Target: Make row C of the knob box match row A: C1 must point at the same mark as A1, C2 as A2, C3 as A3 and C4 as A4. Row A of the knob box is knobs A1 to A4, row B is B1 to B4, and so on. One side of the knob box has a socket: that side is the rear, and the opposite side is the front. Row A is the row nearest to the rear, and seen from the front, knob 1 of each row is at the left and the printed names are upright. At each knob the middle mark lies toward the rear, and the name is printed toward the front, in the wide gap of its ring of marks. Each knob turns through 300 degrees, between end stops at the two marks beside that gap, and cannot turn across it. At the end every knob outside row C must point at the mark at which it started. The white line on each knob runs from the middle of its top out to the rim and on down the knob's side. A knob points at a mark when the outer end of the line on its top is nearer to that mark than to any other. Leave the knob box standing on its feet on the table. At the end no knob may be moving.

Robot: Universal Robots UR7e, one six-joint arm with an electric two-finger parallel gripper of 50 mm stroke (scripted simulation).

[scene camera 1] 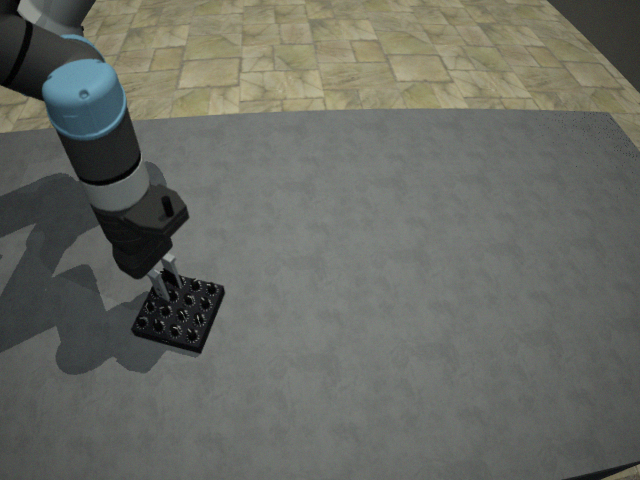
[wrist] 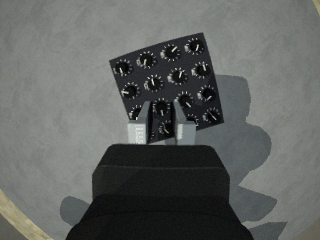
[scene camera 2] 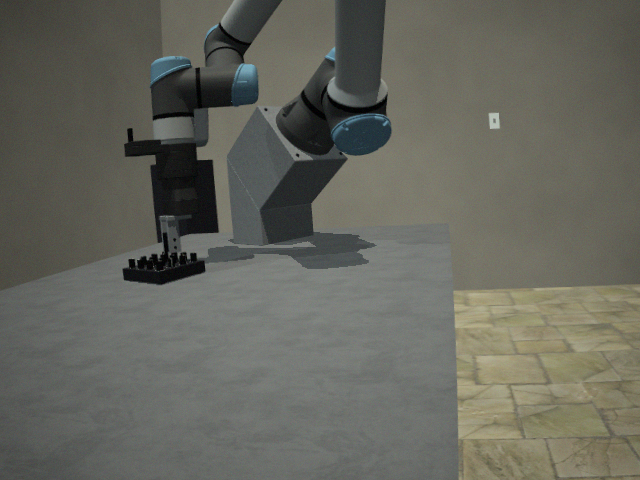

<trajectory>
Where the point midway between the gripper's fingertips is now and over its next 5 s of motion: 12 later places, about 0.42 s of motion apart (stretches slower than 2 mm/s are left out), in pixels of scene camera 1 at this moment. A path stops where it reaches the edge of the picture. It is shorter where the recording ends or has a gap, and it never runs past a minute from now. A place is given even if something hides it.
My gripper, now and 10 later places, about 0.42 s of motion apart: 169,289; 170,290; 171,292; 172,294; 171,292; 167,283; 166,280; 165,277; 160,263; 152,240; 146,230
</trajectory>
